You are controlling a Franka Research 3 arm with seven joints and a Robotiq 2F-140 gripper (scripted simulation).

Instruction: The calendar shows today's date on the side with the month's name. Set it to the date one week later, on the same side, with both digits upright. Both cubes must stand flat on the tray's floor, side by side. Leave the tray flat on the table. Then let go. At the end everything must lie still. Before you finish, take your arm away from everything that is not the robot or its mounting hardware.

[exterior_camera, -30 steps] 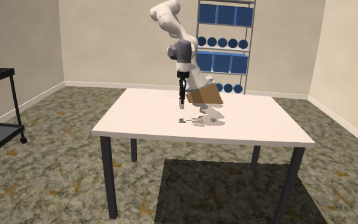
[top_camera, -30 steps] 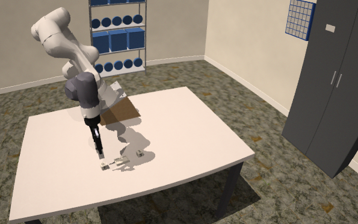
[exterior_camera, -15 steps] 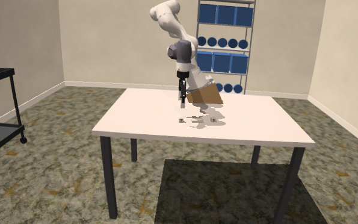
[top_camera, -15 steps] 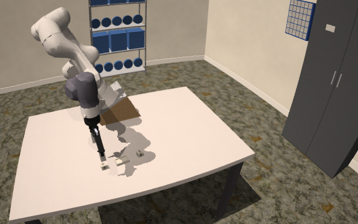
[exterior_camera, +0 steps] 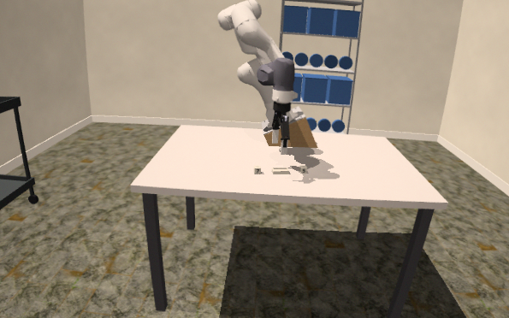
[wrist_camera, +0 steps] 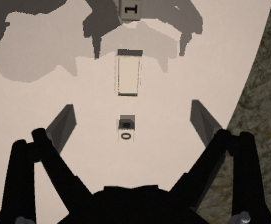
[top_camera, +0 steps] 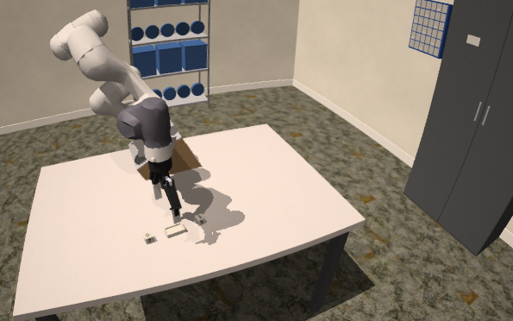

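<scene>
My hand is 120 mm to the right of the cube, 120 mm above it and 20 mm past it. Also, from my hand: grey tray: 120 mm below, 10 mm to the left, 10 mm behind.
</scene>
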